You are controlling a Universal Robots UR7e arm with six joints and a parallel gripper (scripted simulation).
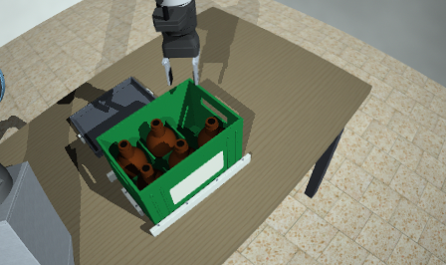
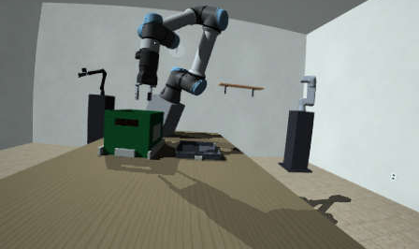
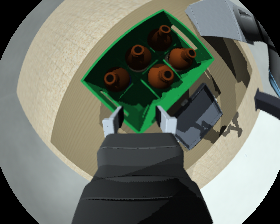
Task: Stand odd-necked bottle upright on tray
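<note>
My hand is 9 cm past the crate, 5 cm to the left of it and 16 cm above it. The rest, counted from my hand: dark grey tray: 12 cm behind, 24 cm to the left, 23 cm below.
</note>
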